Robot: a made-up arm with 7 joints. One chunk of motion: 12 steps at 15 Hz.
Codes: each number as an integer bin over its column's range. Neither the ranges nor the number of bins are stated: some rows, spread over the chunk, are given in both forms.
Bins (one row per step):
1: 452 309 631 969 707 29
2: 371 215 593 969 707 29
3: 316 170 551 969 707 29
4: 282 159 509 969 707 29
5: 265 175 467 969 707 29
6: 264 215 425 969 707 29
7: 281 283 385 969 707 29
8: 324 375 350 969 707 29
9: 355 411 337 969 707 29
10: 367 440 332 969 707 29
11: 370 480 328 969 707 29
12: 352 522 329 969 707 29
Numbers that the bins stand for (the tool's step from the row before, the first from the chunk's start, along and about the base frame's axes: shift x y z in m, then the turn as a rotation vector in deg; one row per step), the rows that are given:
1: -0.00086 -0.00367 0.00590 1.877 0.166 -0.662
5: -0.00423 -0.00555 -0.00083 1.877 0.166 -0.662
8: -0.00316 -0.00274 -0.00564 1.877 0.166 -0.662
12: -0.00266 -0.00068 -0.00650 1.877 0.166 -0.662
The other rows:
2: -0.00232 -0.00499 0.00434 1.877 0.166 -0.662
3: -0.00331 -0.00562 0.00261 1.877 0.166 -0.662
4: -0.00392 -0.00577 0.00089 1.877 0.166 -0.662
6: -0.00424 -0.00499 -0.00256 1.877 0.166 -0.662
7: -0.00394 -0.00403 -0.00420 1.877 0.166 -0.662
9: -0.00260 -0.00224 -0.00617 1.877 0.166 -0.662
10: -0.00239 -0.00183 -0.00637 1.877 0.166 -0.662
11: -0.00233 -0.00127 -0.00654 1.877 0.166 -0.662

